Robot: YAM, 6 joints.
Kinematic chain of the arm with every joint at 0, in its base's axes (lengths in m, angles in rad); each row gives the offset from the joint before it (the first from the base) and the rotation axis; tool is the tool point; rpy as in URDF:
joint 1: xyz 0 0 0.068 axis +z
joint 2: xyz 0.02 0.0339 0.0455 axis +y
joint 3: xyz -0.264 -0.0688 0 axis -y
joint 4: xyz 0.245 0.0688 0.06 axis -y
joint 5: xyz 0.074 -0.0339 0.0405 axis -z
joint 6: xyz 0.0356 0 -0.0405 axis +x
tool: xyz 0 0 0 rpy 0 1.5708 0
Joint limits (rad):
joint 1: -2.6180..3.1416
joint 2: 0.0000..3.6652
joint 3: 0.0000..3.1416
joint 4: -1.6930..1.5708
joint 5: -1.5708..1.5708
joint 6: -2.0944..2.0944
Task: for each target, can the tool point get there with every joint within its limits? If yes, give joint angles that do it. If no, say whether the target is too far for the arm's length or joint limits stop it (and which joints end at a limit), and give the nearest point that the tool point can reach.
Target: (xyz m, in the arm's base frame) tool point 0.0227 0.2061 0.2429
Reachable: yes | joints 1.3854 0.9572 0.6080 -0.2415 -0.4550 -1.7526
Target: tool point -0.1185 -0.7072 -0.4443
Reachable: no: too far | nearest point -0.0853 -0.5093 -0.2619 | short by 0.271 m
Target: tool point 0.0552 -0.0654 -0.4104
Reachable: no: joint limits stop it (at a limit: joint 2) | nearest point 0.0707 -0.0838 -0.3526 | short by 0.063 m
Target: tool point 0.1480 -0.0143 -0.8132
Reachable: no: too far | nearest point 0.2025 -0.0196 -0.3775 | short by 0.439 m
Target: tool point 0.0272 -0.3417 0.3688
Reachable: yes | joints -1.5885 1.5323 1.1432 0.7283 -1.2035 1.1616
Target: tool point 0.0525 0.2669 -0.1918
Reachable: yes | joints 1.5026 3.1314 1.4984 -0.7149 1.2924 -1.3512
